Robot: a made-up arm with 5 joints. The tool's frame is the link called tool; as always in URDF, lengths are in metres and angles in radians. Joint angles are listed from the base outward.
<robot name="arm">
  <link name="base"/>
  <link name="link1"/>
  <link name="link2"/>
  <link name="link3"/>
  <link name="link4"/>
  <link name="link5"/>
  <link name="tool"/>
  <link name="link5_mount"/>
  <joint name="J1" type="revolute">
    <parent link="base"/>
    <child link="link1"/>
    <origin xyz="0.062 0.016 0.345" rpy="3.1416 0 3.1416"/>
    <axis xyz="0 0 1"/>
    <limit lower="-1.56" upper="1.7"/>
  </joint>
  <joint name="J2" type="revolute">
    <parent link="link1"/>
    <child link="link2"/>
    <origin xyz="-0.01 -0.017 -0.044" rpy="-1.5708 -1.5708 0"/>
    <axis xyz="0 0 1"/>
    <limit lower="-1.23" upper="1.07"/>
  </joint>
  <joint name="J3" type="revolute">
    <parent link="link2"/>
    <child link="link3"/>
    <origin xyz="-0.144 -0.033 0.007"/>
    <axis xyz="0 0 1"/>
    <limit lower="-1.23" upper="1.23"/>
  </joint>
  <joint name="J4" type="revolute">
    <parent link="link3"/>
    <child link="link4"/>
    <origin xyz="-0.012 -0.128 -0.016"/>
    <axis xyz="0 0 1"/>
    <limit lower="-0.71" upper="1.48"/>
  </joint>
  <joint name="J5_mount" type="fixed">
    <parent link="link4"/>
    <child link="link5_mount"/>
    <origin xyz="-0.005 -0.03 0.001"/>
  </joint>
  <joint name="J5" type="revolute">
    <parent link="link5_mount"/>
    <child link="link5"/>
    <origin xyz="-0.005 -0.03 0.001" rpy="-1.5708 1.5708 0"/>
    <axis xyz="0 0 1"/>
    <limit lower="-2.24" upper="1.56"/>
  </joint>
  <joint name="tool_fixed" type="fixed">
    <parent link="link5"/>
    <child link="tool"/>
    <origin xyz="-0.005 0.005 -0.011" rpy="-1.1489 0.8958 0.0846"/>
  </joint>
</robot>
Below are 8 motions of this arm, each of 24 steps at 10 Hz.
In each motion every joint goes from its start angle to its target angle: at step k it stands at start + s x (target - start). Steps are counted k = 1, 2, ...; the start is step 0. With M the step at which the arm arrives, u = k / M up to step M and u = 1 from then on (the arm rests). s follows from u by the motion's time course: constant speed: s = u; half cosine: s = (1 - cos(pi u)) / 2; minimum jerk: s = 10 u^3 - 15 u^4 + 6 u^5.
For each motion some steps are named. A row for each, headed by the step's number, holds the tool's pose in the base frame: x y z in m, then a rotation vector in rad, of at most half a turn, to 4 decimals.
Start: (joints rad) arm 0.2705 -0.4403 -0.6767 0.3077 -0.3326
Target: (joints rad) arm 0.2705 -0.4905 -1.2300 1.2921 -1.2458
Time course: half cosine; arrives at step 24
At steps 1, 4, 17, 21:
1: 0.1149 -0.0204 0.7164 0.7834 -0.9273 -0.6235
4: 0.1113 -0.0198 0.7171 0.8359 -0.8865 -0.6145
17: 0.0654 -0.0119 0.7084 1.4546 -0.4020 -0.5635
21: 0.0554 -0.0101 0.7024 1.5875 -0.3000 -0.5644

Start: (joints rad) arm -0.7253 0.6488 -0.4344 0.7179 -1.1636
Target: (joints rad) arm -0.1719 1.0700 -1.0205 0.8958 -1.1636
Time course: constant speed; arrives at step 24
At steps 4, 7, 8, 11, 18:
4: 0.3302 0.1798 0.4164 0.6315 1.1528 -0.8067
7: 0.3448 0.1633 0.4125 0.6731 1.1368 -0.8665
8: 0.3493 0.1575 0.4112 0.6870 1.1312 -0.8864
11: 0.3620 0.1391 0.4070 0.7285 1.1137 -0.9459
18: 0.3852 0.0917 0.3966 0.8251 1.0689 -1.0843

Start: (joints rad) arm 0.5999 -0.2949 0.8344 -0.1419 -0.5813
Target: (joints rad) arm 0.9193 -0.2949 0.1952 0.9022 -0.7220
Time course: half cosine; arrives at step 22
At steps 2, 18, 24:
2: 0.2039 -0.1099 0.4699 0.8650 0.1621 -1.4368
18: 0.1626 -0.1467 0.5174 1.0552 0.4164 -1.8612
24: 0.1570 -0.1474 0.5219 1.0761 0.4386 -1.8977

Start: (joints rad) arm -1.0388 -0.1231 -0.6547 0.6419 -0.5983
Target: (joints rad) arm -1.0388 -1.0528 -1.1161 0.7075 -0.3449
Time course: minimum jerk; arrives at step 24
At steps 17, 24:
17: 0.0109 -0.1128 0.6900 1.5227 -0.5366 0.6524
24: -0.0159 -0.1578 0.6604 1.6378 -0.7173 0.6772

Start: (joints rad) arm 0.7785 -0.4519 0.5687 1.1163 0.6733
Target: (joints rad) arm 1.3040 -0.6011 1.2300 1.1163 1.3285
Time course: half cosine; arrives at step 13
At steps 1, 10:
1: 0.1476 -0.0938 0.4652 -0.2625 1.0303 -0.9840
10: 0.0688 -0.0578 0.3978 -0.1900 1.3925 -0.6696

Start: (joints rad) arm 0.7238 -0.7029 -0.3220 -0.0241 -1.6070
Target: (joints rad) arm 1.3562 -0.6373 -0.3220 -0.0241 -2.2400
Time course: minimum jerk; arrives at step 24
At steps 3, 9, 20, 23, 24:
3: 0.0582 -0.0199 0.7047 1.7035 -0.9398 -0.1352
9: 0.0556 -0.0241 0.7040 1.7672 -1.0007 -0.1430
20: 0.0422 -0.0340 0.7013 1.9040 -1.2092 -0.0908
23: 0.0413 -0.0344 0.7012 1.9090 -1.2212 -0.0851
24: 0.0412 -0.0344 0.7012 1.9091 -1.2214 -0.0850

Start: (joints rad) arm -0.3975 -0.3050 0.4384 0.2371 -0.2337
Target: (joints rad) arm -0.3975 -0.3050 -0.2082 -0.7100 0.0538
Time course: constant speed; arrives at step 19
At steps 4, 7, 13, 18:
4: 0.2520 0.0742 0.5619 0.4774 0.0156 -0.2912
7: 0.2450 0.0715 0.5921 0.5664 -0.2208 -0.2341
13: 0.2169 0.0602 0.6448 0.7337 -0.7023 -0.1440
18: 0.1823 0.0461 0.6766 0.8676 -1.1090 -0.0944

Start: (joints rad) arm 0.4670 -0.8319 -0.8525 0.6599 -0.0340
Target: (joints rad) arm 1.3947 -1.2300 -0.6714 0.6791 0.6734
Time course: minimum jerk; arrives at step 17
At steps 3, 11, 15, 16, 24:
3: -0.0175 0.0382 0.7032 0.3480 -1.3135 -0.8605
11: -0.0070 0.1356 0.6696 -0.7083 -1.4985 -1.5561
15: 0.0167 0.1627 0.6566 -1.0857 -1.4469 -1.7503
16: 0.0182 0.1639 0.6559 -1.1056 -1.4426 -1.7598
24: 0.0184 0.1641 0.6558 -1.1088 -1.4419 -1.7613

